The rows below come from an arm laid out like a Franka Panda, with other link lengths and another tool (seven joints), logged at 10 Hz.
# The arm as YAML. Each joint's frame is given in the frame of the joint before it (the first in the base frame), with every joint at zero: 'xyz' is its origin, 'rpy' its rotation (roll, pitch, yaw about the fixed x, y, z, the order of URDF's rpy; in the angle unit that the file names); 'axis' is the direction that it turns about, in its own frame. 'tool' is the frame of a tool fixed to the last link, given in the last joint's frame.
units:
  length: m
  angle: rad
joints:
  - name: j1
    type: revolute
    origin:
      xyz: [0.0, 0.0, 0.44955]
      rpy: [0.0, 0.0, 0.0]
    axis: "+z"
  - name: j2
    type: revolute
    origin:
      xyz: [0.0, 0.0, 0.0]
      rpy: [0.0, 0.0, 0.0]
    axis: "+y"
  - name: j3
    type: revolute
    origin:
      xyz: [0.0, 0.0, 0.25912]
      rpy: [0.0, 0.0, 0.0]
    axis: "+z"
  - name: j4
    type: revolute
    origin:
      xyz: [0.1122, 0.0, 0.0]
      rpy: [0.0, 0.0, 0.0]
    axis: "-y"
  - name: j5
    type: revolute
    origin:
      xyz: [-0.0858, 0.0, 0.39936]
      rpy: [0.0, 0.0, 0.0]
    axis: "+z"
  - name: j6
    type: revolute
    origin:
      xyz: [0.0, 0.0, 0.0]
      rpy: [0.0, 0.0, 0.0]
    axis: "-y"
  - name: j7
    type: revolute
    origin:
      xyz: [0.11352, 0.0, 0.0]
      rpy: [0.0, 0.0, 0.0]
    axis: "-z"
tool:
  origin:
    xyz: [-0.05, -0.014, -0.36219]
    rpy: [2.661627, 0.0, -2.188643]
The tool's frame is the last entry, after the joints.
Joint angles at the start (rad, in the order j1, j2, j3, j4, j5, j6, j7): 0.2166, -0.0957, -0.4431, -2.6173, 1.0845, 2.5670, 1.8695
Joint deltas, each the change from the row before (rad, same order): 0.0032, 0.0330, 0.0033, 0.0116, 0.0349, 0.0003, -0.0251; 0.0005, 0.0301, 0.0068, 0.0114, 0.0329, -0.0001, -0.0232; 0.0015, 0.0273, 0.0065, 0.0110, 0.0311, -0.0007, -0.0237; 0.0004, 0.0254, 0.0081, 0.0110, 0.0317, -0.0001, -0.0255; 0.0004, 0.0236, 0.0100, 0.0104, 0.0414, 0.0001, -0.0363; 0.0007, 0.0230, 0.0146, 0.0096, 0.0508, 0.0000, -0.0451; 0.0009, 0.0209, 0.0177, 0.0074, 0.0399, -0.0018, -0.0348; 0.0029, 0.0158, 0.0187, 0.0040, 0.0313, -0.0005, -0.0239; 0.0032, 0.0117, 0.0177, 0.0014, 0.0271, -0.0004, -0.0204
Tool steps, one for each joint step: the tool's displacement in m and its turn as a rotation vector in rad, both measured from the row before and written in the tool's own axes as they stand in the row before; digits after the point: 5 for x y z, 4 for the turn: -0.00649, -0.00593, 0.00686, 0.0032, -0.0054, 0.0024; -0.00498, -0.00547, 0.00642, 0.0026, -0.0038, 0.0016; -0.00342, -0.00536, 0.00597, 0.0025, -0.0009, -0.0007; -0.00235, -0.00473, 0.00574, 0.0007, 0.0012, -0.0023; -0.00013, -0.00460, 0.00565, -0.0028, 0.0076, -0.0040; 0.00269, -0.00643, 0.00603, -0.0036, 0.0134, -0.0059; 0.00395, -0.00985, 0.00570, 0.0041, 0.0124, -0.0073; 0.00543, -0.01141, 0.00491, 0.0078, 0.0105, -0.0064; 0.00577, -0.01135, 0.00393, 0.0083, 0.0103, -0.0058
